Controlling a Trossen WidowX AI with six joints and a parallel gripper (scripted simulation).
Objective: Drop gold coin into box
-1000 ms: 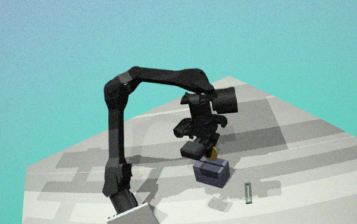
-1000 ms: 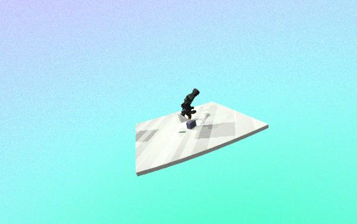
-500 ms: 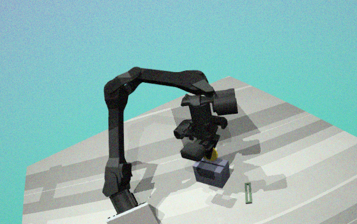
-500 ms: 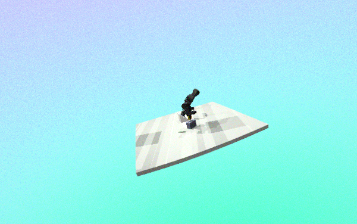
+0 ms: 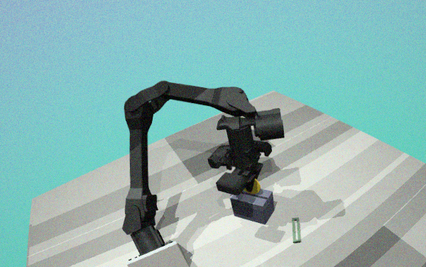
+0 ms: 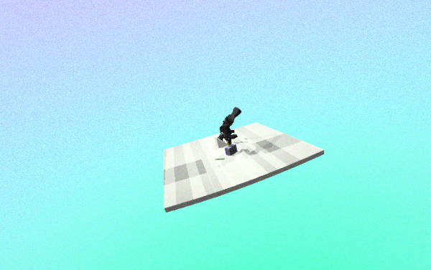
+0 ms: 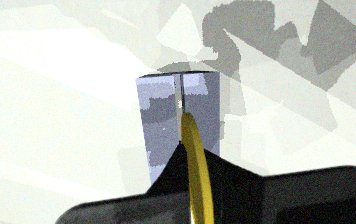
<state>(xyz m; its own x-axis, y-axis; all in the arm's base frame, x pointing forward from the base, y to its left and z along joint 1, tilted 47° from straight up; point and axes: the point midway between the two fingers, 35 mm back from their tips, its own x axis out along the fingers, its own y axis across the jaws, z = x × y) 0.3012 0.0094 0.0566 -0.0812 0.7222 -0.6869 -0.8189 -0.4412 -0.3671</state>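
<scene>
My gripper tip is now 20 mm below the gold coin.
</scene>
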